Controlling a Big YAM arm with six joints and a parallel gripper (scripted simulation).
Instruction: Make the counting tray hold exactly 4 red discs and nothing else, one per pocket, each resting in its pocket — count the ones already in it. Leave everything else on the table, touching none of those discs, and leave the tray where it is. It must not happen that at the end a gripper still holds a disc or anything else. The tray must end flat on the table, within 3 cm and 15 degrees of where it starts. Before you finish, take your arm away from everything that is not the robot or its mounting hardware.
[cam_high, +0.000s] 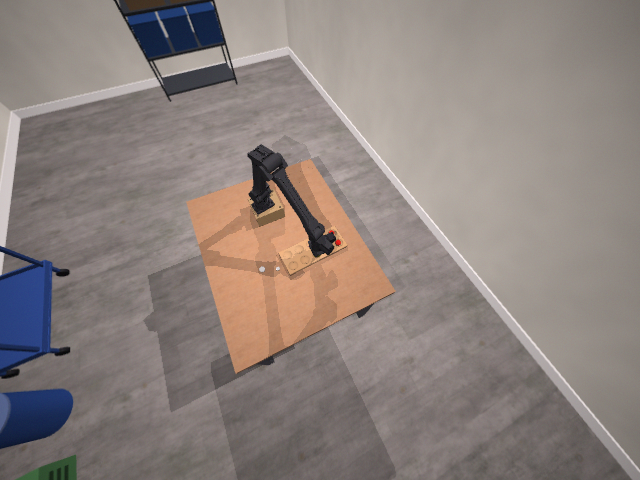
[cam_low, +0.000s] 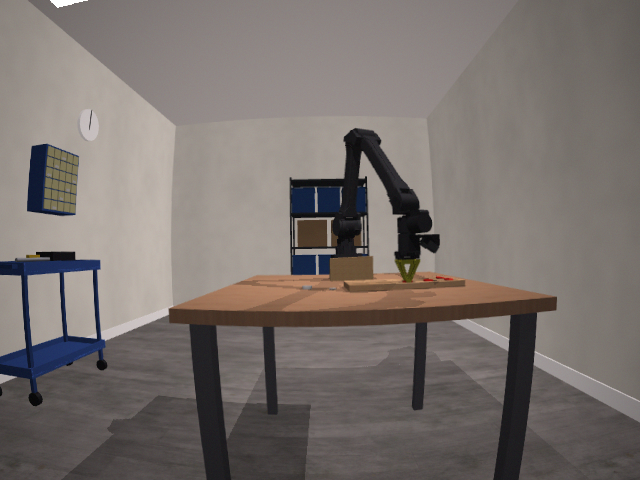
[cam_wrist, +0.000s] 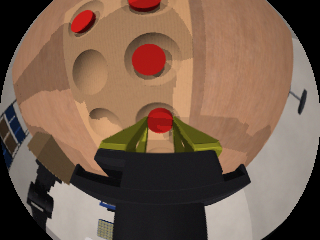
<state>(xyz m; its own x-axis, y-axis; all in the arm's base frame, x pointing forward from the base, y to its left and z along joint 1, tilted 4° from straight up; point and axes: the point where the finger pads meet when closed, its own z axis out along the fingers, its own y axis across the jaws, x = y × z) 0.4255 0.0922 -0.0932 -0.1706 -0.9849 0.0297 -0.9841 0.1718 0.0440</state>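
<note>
The wooden counting tray is 4 cm behind my hand and 2 cm below it. The rest, counted from my hand: white piece 23 cm to the right, 6 cm behind, 2 cm below; then white disc 30 cm to the right, 11 cm behind, 2 cm below.
</note>
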